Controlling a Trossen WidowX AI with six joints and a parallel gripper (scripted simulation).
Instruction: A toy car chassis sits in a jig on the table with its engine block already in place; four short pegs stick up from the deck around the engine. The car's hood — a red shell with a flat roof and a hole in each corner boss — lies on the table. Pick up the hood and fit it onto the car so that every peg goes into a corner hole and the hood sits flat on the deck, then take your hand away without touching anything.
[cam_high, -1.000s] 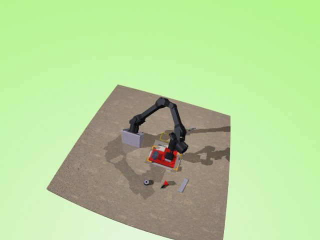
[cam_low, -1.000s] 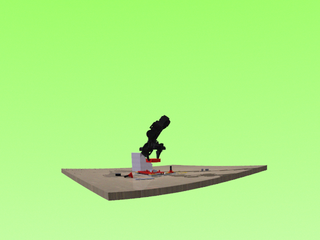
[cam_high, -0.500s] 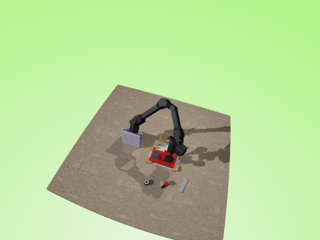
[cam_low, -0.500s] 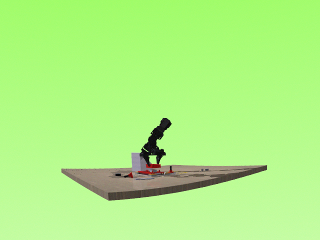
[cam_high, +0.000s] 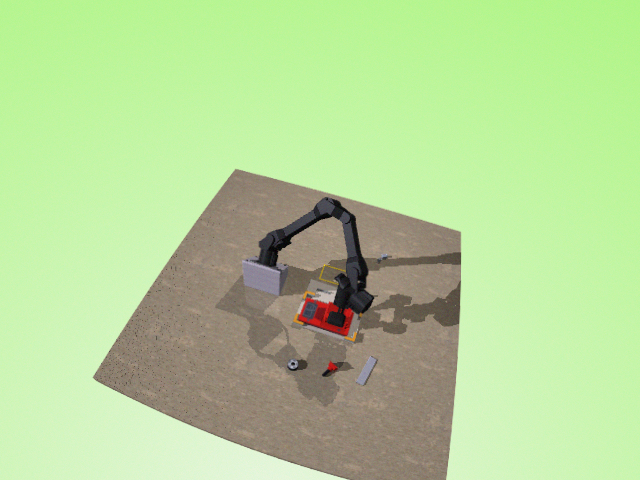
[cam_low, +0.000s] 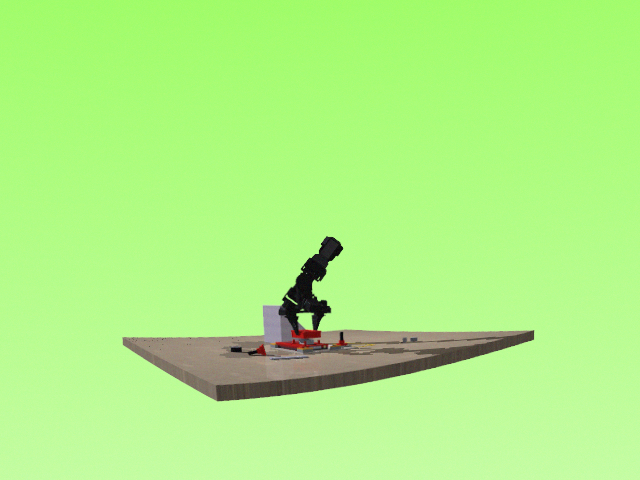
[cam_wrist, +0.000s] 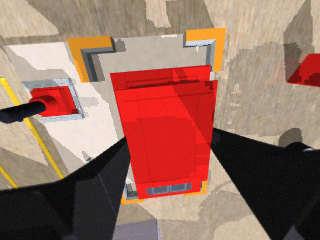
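My gripper tip is 40 mm above the grey engine block. Round my gripper tip: small wheel: 70 mm behind, 250 mm to the right, 50 mm below; then red hood: right at my gripper tip.
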